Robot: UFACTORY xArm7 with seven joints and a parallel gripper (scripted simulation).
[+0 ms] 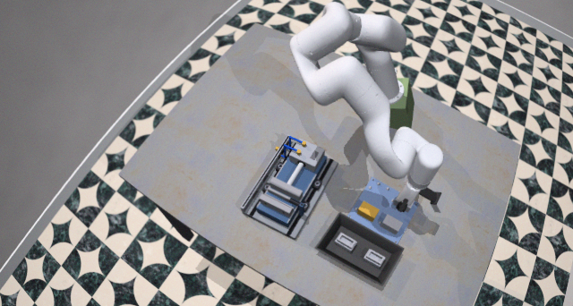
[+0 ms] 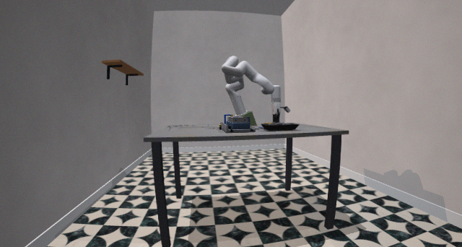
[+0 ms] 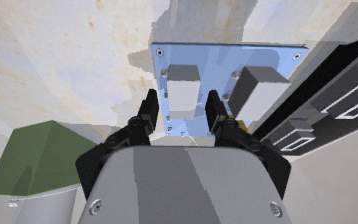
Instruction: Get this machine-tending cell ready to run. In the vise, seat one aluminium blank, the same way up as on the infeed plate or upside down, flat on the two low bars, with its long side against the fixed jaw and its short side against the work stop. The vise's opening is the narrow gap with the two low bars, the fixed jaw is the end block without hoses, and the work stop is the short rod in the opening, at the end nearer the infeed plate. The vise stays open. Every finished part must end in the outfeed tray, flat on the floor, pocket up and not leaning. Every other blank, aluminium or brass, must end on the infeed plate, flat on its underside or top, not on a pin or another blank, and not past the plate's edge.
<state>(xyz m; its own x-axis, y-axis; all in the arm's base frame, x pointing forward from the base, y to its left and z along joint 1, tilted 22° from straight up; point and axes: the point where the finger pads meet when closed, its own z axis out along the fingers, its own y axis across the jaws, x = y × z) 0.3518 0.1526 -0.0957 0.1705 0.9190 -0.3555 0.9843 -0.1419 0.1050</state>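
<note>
My gripper is now 30 mm above the aluminium blank. From my hand the other things lie so: brass blank (70 mm ahead, 100 mm to the right, 30 mm below); blue infeed plate (40 mm ahead, 50 mm to the right, 50 mm below); hose block (10 mm behind, 350 mm to the right, 30 mm above).
</note>
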